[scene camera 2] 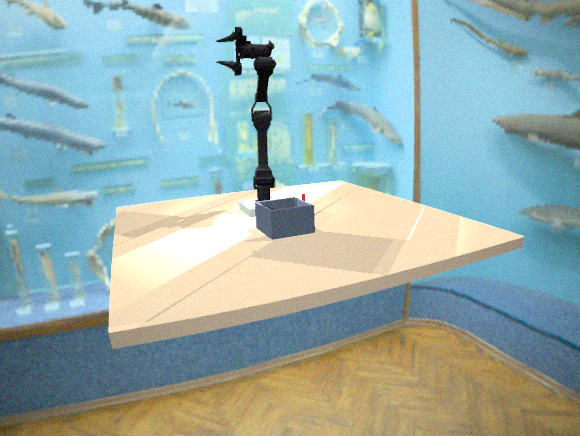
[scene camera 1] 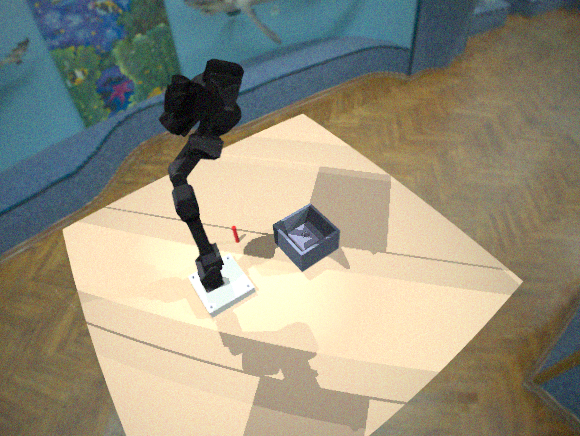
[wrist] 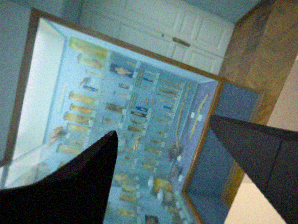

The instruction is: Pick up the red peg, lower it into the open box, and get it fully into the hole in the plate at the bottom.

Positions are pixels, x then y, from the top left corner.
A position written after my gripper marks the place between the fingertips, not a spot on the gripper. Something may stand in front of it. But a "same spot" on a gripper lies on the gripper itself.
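Out of frame in the wrist view: a blue-grey box. The box does appear in scene camera 1 and scene camera 2, where (scene camera 1: 304, 260) and (scene camera 2: 256, 212) are the same spot on it. My gripper is visible in the wrist view, in scene camera 1 and in scene camera 2 (215, 51). On the gripper, (wrist: 84, 182) and (scene camera 1: 215, 95) are the same spot.
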